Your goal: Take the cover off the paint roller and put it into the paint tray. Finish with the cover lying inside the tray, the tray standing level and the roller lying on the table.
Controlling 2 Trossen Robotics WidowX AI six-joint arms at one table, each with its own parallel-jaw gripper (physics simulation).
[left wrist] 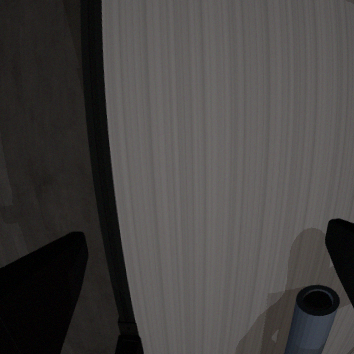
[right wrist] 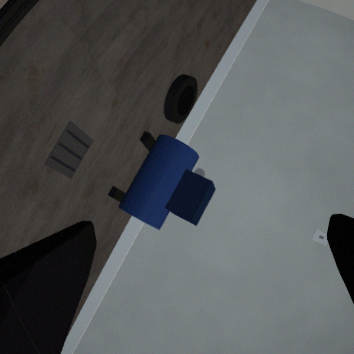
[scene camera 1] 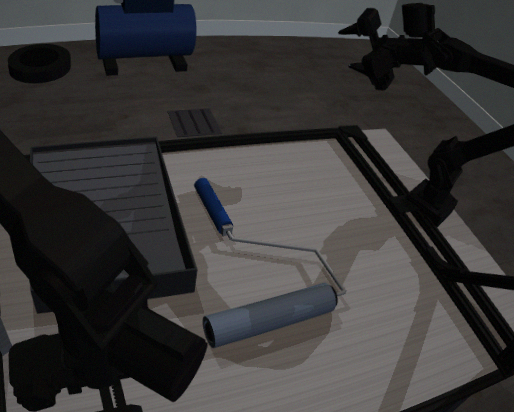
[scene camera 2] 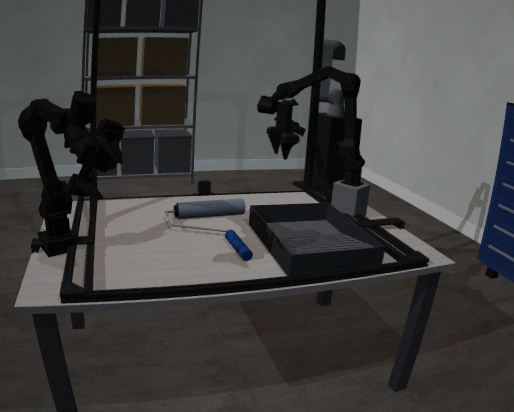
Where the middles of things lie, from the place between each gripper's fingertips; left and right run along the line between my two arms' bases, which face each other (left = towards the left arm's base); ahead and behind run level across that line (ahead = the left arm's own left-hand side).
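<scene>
There is the grey-blue roller cover (scene camera 1: 243, 322), and my left hand is 14 cm above it, 32 cm to the left of it and 11 cm short of it. Counted from that same left hand, the dark paint tray (scene camera 2: 307, 238) is 43 cm ahead, 12 cm to the right and 14 cm below. Going by their middles, the grey-blue roller cover is the nearest to my left hand of the things named here.
From my right hand, the cover is 39 cm to the left, 44 cm behind and 24 cm below, while the tray is 59 cm to the left, 12 cm behind and 24 cm below. By its middle, then, the dark paint tray is nearer to my left hand than to my right hand.
</scene>
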